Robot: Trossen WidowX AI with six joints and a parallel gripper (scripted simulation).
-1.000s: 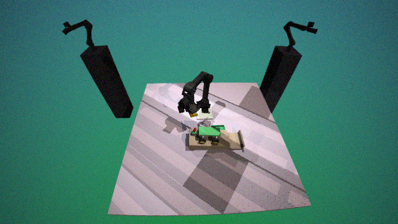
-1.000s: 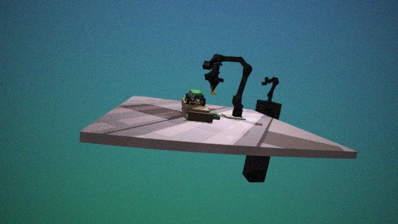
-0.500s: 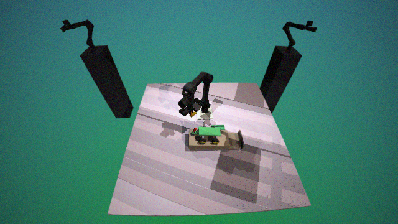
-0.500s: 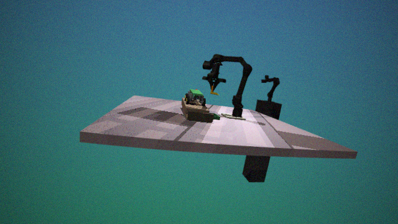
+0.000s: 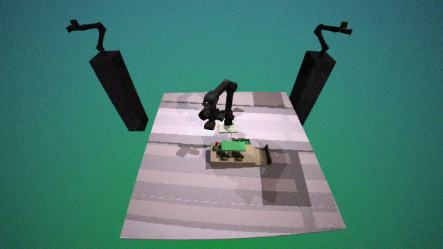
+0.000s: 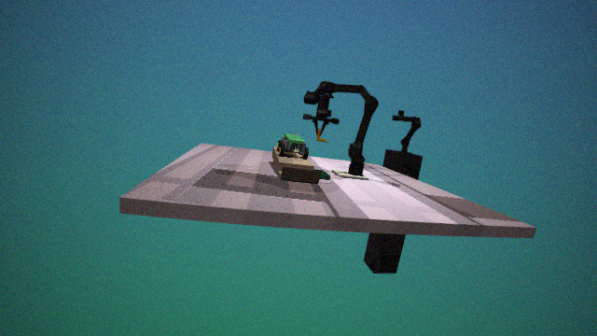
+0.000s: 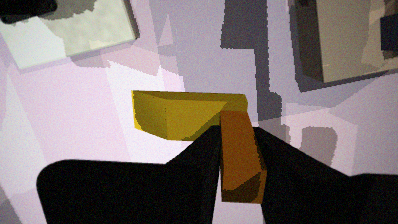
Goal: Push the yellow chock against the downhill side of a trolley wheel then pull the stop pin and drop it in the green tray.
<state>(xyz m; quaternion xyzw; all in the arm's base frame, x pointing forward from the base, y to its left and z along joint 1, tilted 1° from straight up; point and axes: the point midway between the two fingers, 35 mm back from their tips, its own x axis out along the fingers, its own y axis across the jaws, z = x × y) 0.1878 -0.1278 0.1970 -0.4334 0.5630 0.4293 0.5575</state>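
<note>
My gripper tip is 150 mm short of the green-topped trolley, 130 mm to the right of it and 60 mm above it. The rest, counted from my gripper tip: red-headed stop pin (130 mm ahead, 20 mm to the left, 50 mm below); yellow chock (20 mm behind, 10 mm to the left, 10 mm below); tan ramp (150 mm ahead, 140 mm to the left, 130 mm below).
</note>
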